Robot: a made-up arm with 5 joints.
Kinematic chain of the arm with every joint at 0, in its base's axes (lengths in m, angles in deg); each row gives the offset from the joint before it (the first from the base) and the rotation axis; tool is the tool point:
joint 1: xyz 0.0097 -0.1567 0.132 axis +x
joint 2: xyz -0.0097 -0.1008 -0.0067 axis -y
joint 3: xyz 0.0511 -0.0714 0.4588 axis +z
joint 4: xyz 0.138 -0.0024 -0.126 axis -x
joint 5: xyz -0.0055 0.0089 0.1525 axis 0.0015 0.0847 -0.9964
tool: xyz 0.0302 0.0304 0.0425
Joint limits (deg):
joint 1: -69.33..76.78
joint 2: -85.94..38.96
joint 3: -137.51..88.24
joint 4: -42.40..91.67
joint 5: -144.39..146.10
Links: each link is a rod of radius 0.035 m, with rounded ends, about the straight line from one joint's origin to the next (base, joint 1, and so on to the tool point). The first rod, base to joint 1, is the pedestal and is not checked.
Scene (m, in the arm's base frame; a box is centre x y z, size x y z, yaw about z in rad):
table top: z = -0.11
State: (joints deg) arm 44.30 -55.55 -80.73 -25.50 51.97
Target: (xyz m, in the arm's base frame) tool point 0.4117 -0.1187 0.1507
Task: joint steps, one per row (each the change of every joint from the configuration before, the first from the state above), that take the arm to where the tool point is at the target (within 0.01 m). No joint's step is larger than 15 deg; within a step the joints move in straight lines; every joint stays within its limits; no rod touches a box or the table.
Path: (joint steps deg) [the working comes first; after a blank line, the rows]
Joints at the target: 47.88 -62.29 7.41 75.07 25.34
Straight joint move there: clear.

1: 0.51 -0.96 12.59 14.37 -3.80
2: 0.51 -0.97 12.59 14.36 -3.81
3: 0.51 -0.96 12.59 14.37 -3.80
4: 0.52 -0.96 12.60 14.37 -3.81
5: 0.51 -0.97 12.59 14.37 -3.80
6: 0.51 -0.96 12.59 14.36 -3.80
7: 0.51 -0.96 12.59 14.37 -3.81

